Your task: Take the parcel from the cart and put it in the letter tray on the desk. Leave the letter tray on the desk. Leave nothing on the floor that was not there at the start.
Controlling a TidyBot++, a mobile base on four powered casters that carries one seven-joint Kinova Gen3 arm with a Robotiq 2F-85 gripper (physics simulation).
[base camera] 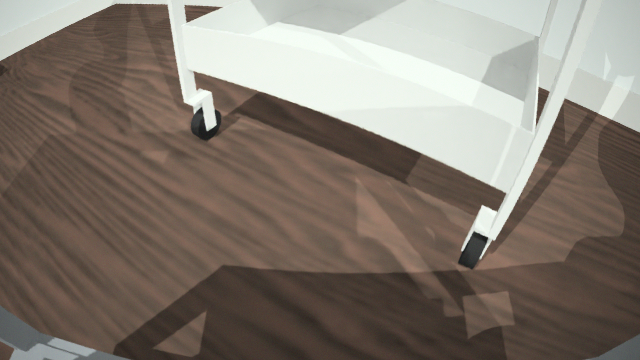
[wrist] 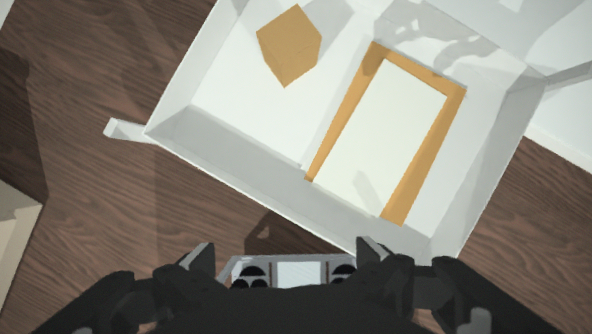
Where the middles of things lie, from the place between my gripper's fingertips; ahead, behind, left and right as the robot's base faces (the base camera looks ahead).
Labels:
I see the brown cardboard parcel (wrist: pixel 290 44) 210 mm ahead of my hand and 190 mm below it. From my hand the other things lie so: tan strip (wrist: pixel 397 208) (230 mm below, 140 mm to the right, 100 mm ahead).

